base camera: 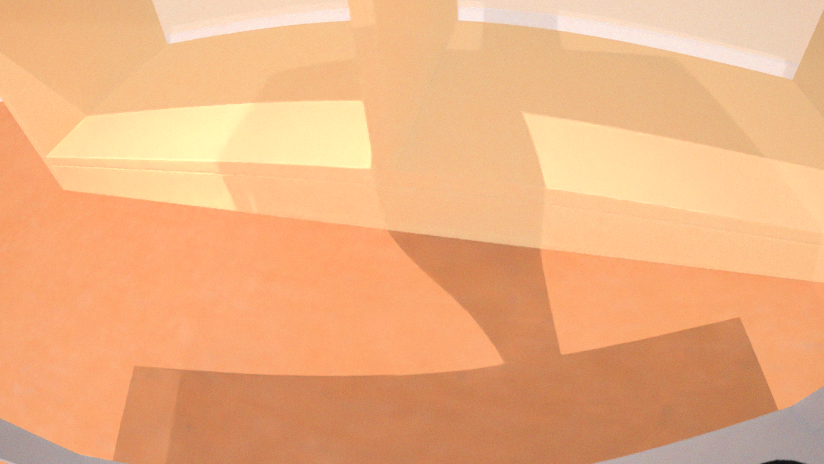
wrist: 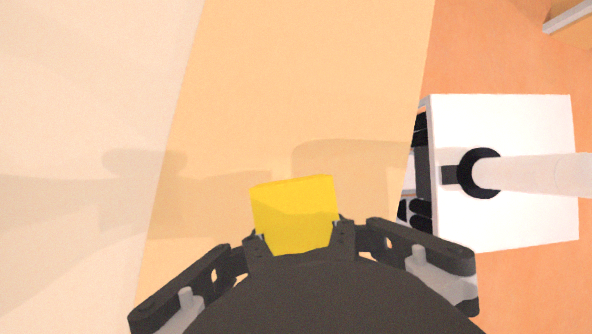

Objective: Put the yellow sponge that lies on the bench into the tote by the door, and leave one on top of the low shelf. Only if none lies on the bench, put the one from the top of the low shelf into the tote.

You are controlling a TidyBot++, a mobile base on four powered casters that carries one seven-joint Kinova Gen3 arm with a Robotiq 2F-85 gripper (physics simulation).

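The yellow sponge (wrist: 295,197) is held between the fingertips of my gripper (wrist: 297,224), which is shut on it. Sponge and gripper are above the light wooden bench top (wrist: 310,75) in the wrist view, and their shadows fall on it. The sponge's lower end is hidden by the gripper body. The gripper and sponge do not show in the base camera view. The tote and the low shelf cannot be made out in either view.
My white base (wrist: 505,120) stands close beside the bench's right edge in the wrist view. A tan object with a grey edge (wrist: 570,19) shows at the top right. A pale wooden structure (base camera: 144,135) crosses the base camera view above the orange floor (base camera: 230,299).
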